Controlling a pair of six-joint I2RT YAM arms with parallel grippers.
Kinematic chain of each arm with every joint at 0, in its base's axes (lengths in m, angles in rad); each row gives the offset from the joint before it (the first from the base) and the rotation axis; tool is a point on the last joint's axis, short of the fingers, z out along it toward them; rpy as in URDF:
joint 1: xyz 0 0 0.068 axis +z
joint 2: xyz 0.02 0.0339 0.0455 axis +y
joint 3: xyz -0.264 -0.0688 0 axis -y
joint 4: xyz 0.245 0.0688 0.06 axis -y
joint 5: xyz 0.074 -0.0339 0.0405 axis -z
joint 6: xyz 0.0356 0 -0.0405 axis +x
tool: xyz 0 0 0 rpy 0 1.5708 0
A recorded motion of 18 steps. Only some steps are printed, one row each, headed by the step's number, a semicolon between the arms.
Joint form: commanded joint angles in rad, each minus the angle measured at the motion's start. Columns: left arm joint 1, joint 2, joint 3, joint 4, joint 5, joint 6; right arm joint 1, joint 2, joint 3, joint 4, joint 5, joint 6.
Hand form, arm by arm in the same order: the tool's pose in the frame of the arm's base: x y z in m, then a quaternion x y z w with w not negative. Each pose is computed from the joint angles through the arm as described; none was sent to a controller.
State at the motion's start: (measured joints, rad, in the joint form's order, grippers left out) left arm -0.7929 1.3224 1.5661 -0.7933 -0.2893 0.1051; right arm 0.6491 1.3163 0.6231 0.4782 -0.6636 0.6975
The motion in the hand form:
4: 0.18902 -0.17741 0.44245 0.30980 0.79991 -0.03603 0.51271; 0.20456 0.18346 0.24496 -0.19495 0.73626 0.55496 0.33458
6: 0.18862 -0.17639 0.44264 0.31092 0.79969 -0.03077 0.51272; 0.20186 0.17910 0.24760 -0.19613 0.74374 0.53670 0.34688
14: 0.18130 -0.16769 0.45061 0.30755 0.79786 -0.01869 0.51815; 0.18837 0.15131 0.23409 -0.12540 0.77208 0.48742 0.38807
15: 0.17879 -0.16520 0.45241 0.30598 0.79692 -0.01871 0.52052; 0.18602 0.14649 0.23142 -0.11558 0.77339 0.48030 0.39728
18: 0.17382 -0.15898 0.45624 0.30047 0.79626 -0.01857 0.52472; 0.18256 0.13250 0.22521 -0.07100 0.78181 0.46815 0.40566
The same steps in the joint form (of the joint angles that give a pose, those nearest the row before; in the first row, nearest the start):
4: -0.0031 -0.0271 0.0230 -0.0191 -0.0234 0.0205; 0.0064 -0.0467 -0.0029 -0.0272 0.0414 -0.0447
6: -0.0023 -0.0292 0.0232 -0.0235 -0.0303 0.0275; 0.0030 -0.0796 -0.0018 -0.0853 0.0725 -0.0838
14: -0.0023 -0.0525 0.0415 -0.0580 -0.0556 0.0383; -0.0342 -0.2077 -0.1175 -0.1241 0.2312 -0.0662
15: -0.0029 -0.0623 0.0415 -0.0622 -0.0584 0.0380; -0.0420 -0.2293 -0.1405 -0.1193 0.2539 -0.0656
18: -0.0002 -0.0830 0.0429 -0.0747 -0.0634 0.0345; -0.0777 -0.2816 -0.1873 -0.1309 0.2985 -0.0228

